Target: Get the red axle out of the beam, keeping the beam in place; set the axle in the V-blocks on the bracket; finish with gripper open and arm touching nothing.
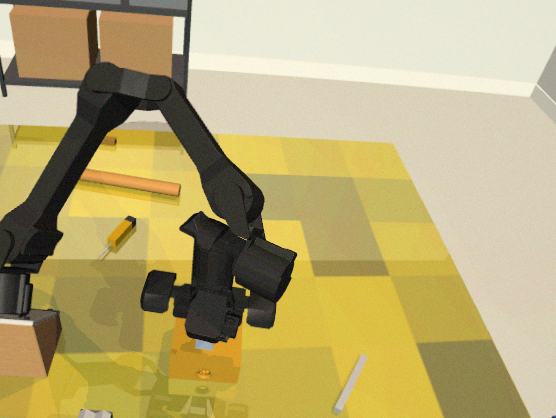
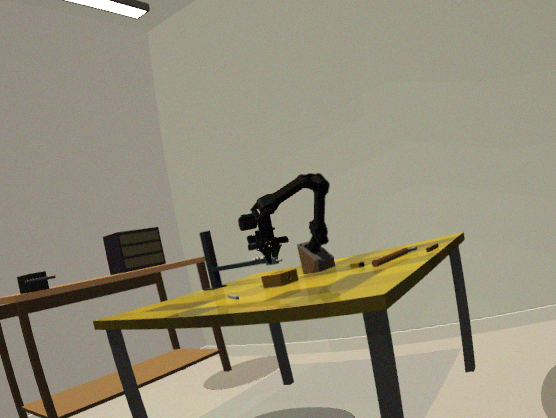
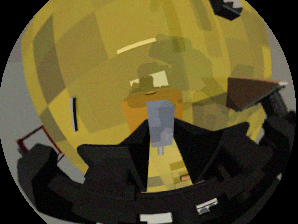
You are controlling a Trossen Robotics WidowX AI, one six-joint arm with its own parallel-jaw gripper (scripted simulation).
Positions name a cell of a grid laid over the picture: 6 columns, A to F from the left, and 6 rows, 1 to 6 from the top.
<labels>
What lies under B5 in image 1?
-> My gripper.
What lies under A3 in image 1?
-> A hammer.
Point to an orange beam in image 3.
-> C3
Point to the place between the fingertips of my gripper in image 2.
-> C4
</labels>
